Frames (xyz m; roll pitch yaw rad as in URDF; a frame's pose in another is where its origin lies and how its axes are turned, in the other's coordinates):
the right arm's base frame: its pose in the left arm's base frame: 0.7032 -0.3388 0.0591 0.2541 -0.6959 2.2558
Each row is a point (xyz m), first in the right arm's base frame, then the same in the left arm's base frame.
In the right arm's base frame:
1: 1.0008 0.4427 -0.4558
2: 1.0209 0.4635 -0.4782
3: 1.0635 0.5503 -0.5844
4: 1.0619 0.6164 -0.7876
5: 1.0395 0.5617 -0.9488
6: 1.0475 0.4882 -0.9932
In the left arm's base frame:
1: -0.3371 0.0762 0.4475
2: -0.3735 0.0800 0.4478
3: -0.5128 0.0755 0.4129
4: -0.6741 0.0912 0.2737
5: -0.7225 0.1700 0.1291
6: -0.7048 0.2432 0.0870

